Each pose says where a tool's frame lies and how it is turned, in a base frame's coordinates. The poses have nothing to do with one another.
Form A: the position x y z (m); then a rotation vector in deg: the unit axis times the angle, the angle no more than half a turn.
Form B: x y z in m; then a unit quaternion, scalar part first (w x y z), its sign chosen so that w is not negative. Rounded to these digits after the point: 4 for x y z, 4 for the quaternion.
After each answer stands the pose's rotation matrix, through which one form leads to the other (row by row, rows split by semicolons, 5 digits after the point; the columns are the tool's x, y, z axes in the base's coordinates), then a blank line. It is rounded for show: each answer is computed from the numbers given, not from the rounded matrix.
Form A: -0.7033, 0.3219, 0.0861, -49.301, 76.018, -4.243
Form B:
-0.7033, 0.3219, 0.0861, 0.7027, -0.3867, 0.5962, -0.0333
0.28676 -0.41435 0.86376; -0.50790 0.69872 0.50381; -0.81228 -0.58318 -0.01008

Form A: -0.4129, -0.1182, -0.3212, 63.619, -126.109, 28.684
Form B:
-0.4129, -0.1182, -0.3212, 0.3079, 0.4199, -0.8324, 0.1893
-0.45764 -0.81578 -0.35365; -0.58256 0.57558 -0.57387; 0.67171 -0.05660 -0.73865

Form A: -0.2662, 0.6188, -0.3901, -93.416, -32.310, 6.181
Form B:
-0.2662, 0.6188, -0.3901, 0.6492, -0.7174, -0.2481, 0.0475
0.87234 0.29442 -0.39030; 0.41769 -0.03395 0.90795; 0.25407 -0.95507 -0.15260

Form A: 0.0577, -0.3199, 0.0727, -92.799, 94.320, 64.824
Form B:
0.0577, -0.3199, 0.0727, 0.2811, -0.6044, 0.6143, 0.4222
-0.11129 -0.98000 -0.16495; -0.50520 -0.08715 0.85859; -0.85579 0.17889 -0.48540

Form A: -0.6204, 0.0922, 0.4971, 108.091, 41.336, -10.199
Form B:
-0.6204, 0.0922, 0.4971, 0.5286, 0.7898, 0.3020, -0.0745
0.80645 0.55587 0.20161; 0.39829 -0.25865 -0.88004; -0.43704 0.79000 -0.42999

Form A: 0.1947, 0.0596, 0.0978, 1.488, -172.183, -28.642
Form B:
0.1947, 0.0596, 0.0978, 0.0475, 0.0085, -0.9853, -0.1639
-0.99534 -0.00121 -0.09639; -0.03235 0.94613 0.32217; 0.09080 0.32379 -0.94176

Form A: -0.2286, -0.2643, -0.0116, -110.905, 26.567, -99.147
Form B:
-0.2286, -0.2643, -0.0116, 0.2494, -0.7107, 0.1703, -0.6354
0.13464 0.07493 0.98806; -0.55893 -0.81762 0.13817; 0.81821 -0.57086 -0.06821

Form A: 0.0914, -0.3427, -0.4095, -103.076, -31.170, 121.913
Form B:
0.0914, -0.3427, -0.4095, 0.1507, -0.6264, -0.1894, 0.7409
-0.16971 0.01399 -0.98540; 0.46069 -0.88279 -0.09187; -0.87119 -0.46955 0.14337

